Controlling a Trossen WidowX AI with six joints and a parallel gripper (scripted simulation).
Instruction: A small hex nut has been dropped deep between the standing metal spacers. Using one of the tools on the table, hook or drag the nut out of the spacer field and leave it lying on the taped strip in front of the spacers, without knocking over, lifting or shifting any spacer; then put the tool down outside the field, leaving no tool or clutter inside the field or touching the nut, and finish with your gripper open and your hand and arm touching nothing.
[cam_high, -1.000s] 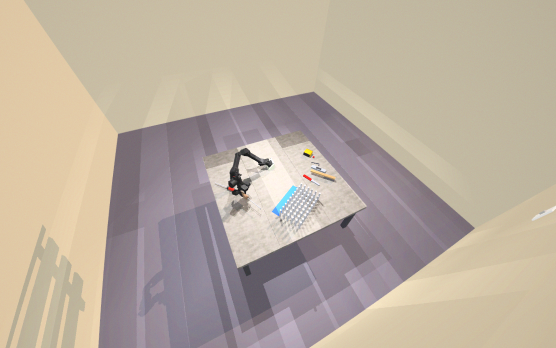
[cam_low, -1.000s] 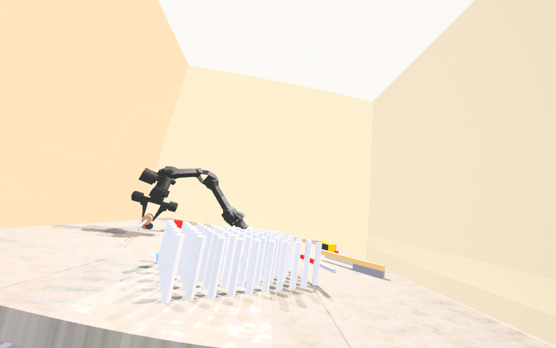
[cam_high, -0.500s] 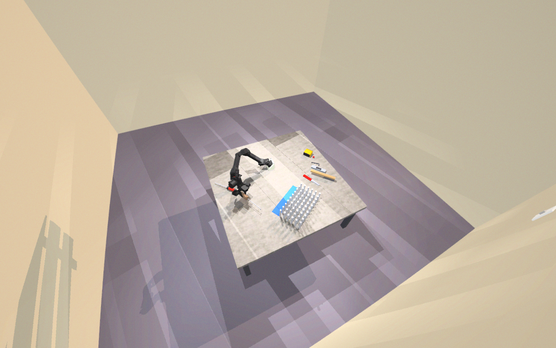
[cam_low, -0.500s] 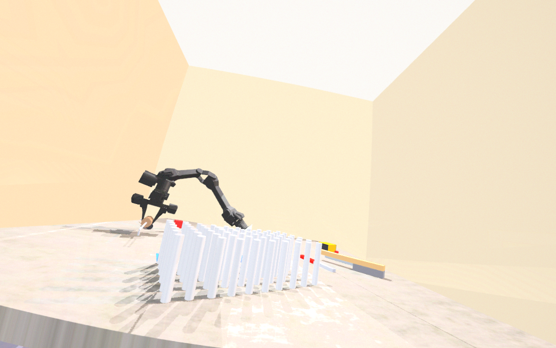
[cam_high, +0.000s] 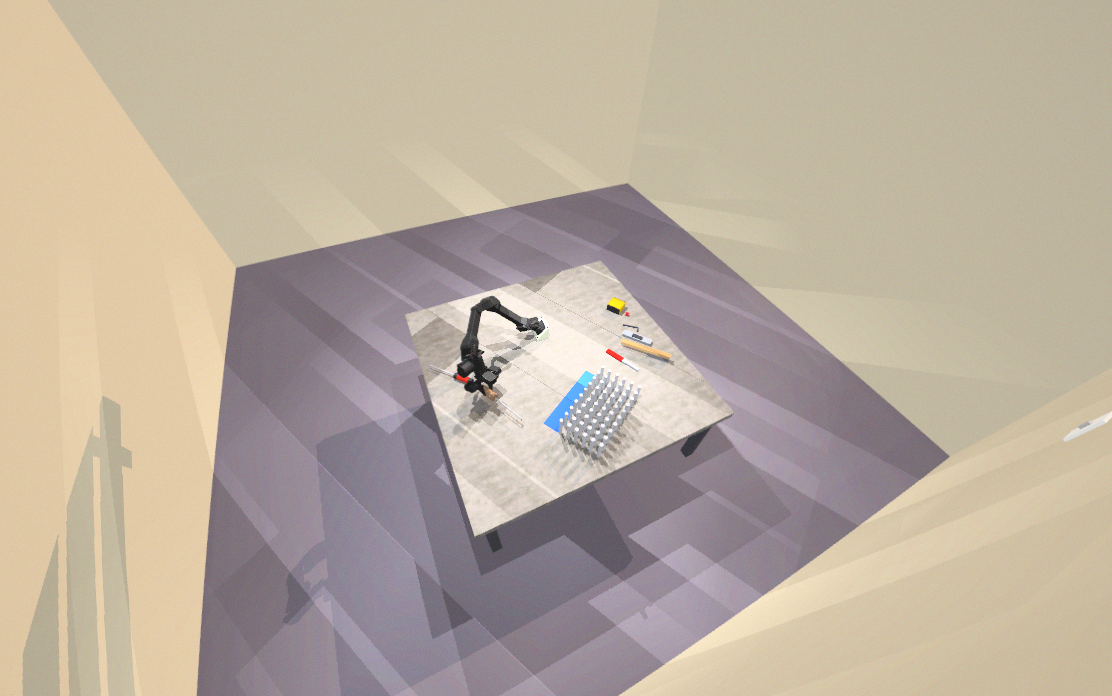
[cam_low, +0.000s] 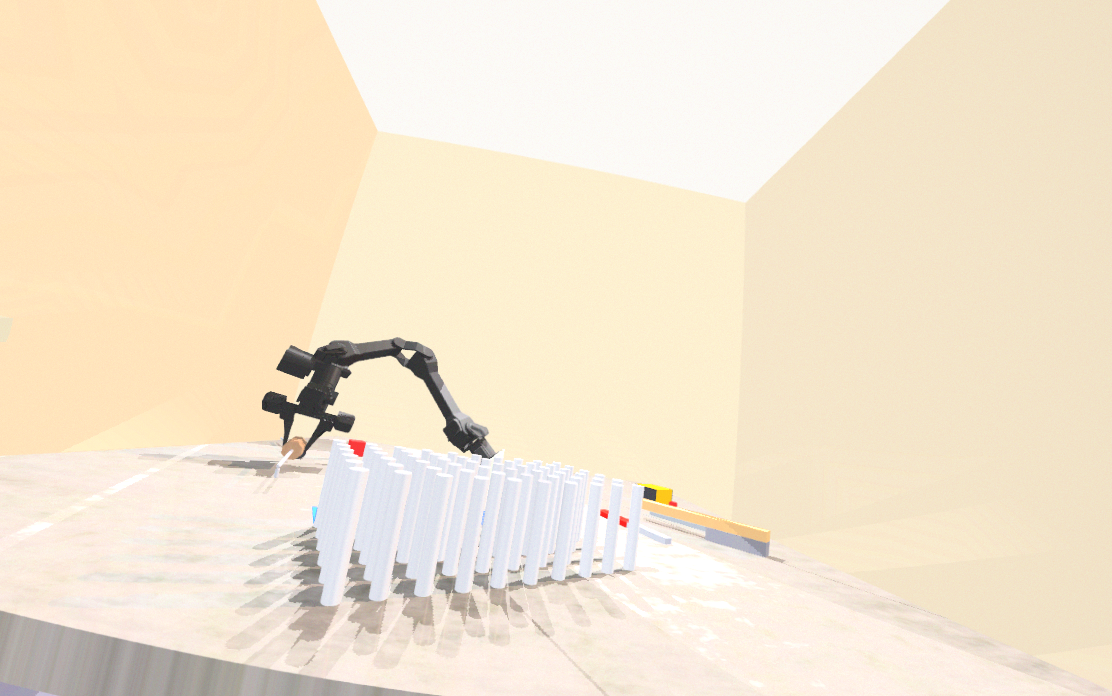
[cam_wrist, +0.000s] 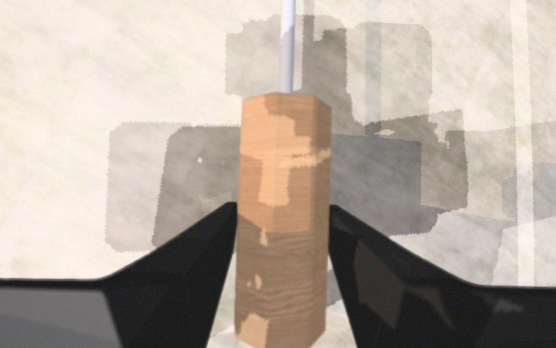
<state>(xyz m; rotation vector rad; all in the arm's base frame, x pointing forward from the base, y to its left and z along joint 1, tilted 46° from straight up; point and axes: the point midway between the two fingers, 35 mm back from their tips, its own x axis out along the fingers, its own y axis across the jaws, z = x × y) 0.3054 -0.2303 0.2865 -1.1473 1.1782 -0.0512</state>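
The tool with pale metal rod is 90 mm ahead of my gripper tip and 50 mm to the left of it. Round my gripper tip: red-handled tool 720 mm to the left, 30 mm below; blue taped strip 140 mm ahead, 380 mm to the left, 40 mm below; red block 320 mm behind, 30 mm to the right, 20 mm below.
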